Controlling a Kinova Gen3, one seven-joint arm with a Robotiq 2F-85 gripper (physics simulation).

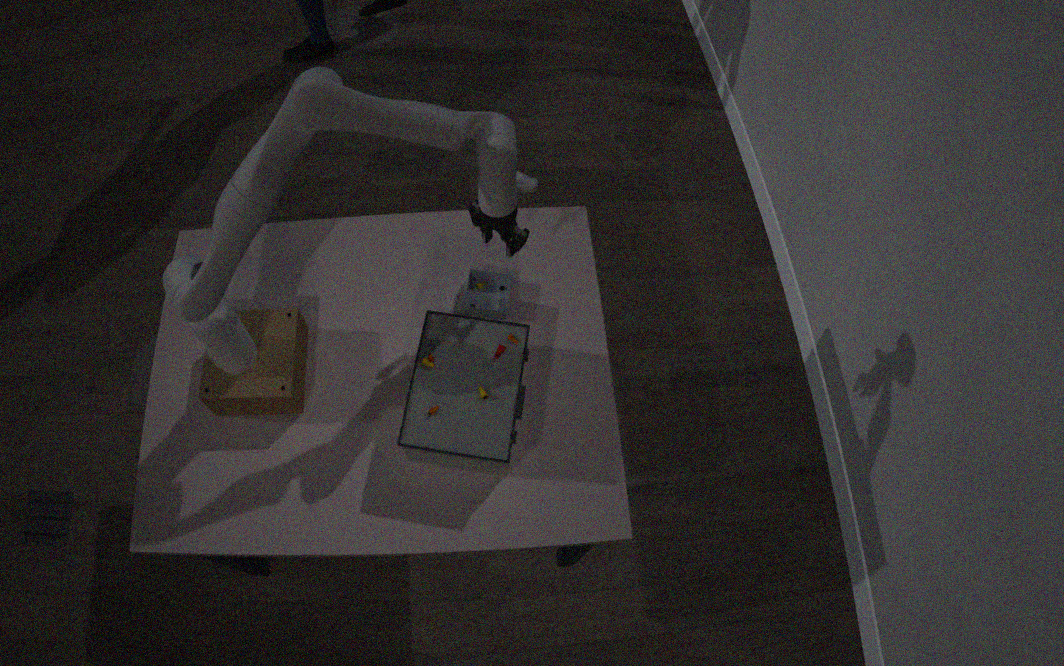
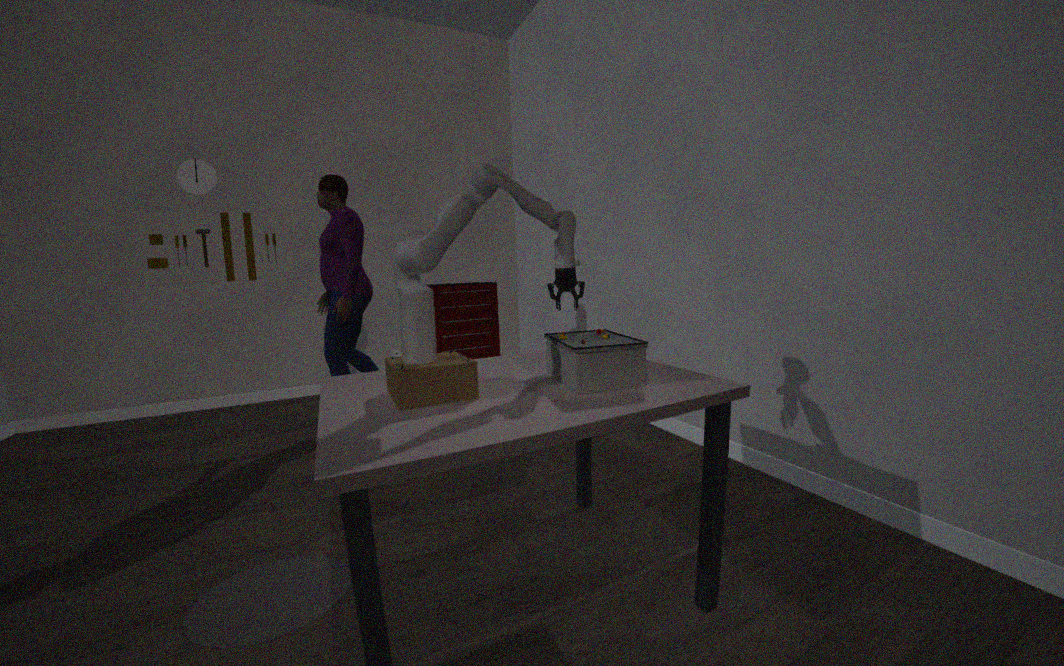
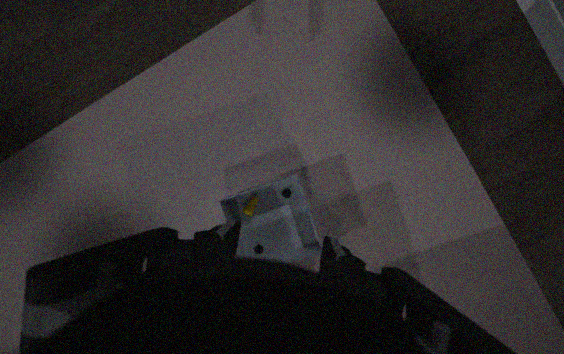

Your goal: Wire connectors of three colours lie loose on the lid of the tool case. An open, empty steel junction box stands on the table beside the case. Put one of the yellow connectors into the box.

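Seen in the pictures: gripper, fingertip midpoint: (image 1: 499, 247) (image 2: 567, 310) (image 3: 280, 243); arm's base, origin of the base link: (image 1: 238, 355) (image 2: 420, 360).
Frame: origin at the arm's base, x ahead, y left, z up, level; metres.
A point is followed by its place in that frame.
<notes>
The steel junction box (image 1: 490, 300) {y 0.208, x 0.550, z -0.101 m} (image 3: 270, 232) {y 0.202, x 0.534, z -0.101 m} stands open on the table beside the tool case (image 1: 463, 428) {y -0.150, x 0.508, z 0.024 m} (image 2: 608, 370) {y -0.199, x 0.480, z -0.043 m}. A yellow connector (image 1: 480, 285) {y 0.240, x 0.525, z -0.088 m} (image 3: 251, 205) {y 0.247, x 0.529, z -0.090 m} lies inside the box, near one corner. My gripper (image 1: 499, 245) {y 0.231, x 0.568, z 0.089 m} (image 2: 566, 304) {y 0.231, x 0.568, z 0.089 m} (image 3: 280, 243) {y 0.231, x 0.568, z 0.089 m} is open and empty, above the box and apart from it. On the case's lid lie a yellow connector (image 1: 482, 391) {y -0.075, x 0.543, z 0.035 m}, another yellow one (image 1: 427, 362) {y -0.017, x 0.430, z 0.035 m} with an orange-red one against it, a red connector (image 1: 499, 351) {y 0.012, x 0.575, z 0.036 m} and two orange connectors (image 1: 512, 338) {y 0.044, x 0.601, z 0.033 m} (image 1: 432, 410) {y -0.119, x 0.446, z 0.035 m}.
A wooden box (image 1: 259, 404) {y -0.097, x 0.056, z -0.039 m} (image 2: 431, 382) {y -0.101, x 0.014, z -0.040 m} stands at the arm's base on the table (image 1: 329, 518) {y -0.322, x 0.225, z -0.103 m} (image 2: 353, 455) {y -0.355, x -0.176, z -0.102 m}. A person (image 2: 343, 251) is beyond the table, near a red drawer cabinet (image 2: 467, 318). A wall (image 1: 903, 235) rises on the right.
</notes>
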